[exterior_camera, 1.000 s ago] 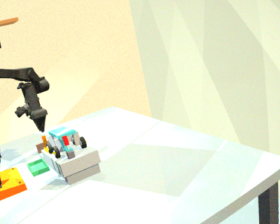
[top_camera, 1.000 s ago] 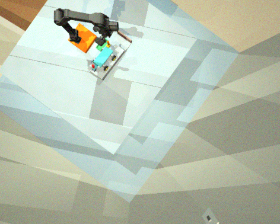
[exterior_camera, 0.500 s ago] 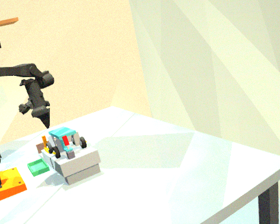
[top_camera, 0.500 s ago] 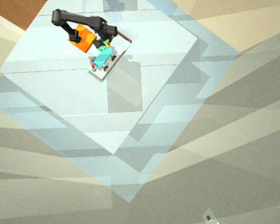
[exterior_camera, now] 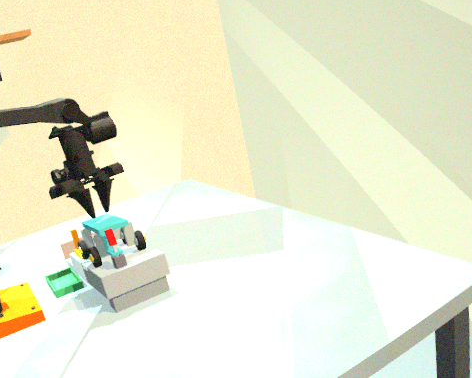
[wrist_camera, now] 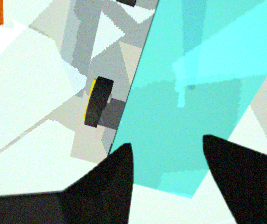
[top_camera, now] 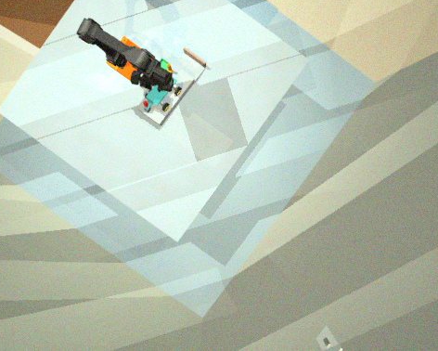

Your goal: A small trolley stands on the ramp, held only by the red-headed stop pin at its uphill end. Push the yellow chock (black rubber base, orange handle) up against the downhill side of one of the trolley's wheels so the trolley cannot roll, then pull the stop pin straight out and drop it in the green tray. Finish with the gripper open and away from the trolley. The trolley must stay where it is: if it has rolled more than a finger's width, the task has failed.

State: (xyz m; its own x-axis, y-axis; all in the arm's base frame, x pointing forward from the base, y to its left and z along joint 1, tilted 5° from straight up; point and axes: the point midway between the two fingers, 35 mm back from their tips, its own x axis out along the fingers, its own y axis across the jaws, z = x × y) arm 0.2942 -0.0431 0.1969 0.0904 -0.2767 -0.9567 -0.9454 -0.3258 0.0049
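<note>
Now: gripper tip 20 mm past the red-headed stop pin, 90 mm to the left of it and 50 mm above it. From my gripper tip the other things lie so: grey ramp 10 mm ahead, 30 mm to the left, 130 mm below; yellow chock 30 mm behind, 130 mm to the left, 100 mm below; cyan trolley 10 mm ahead, 20 mm to the left, 70 mm below.
</note>
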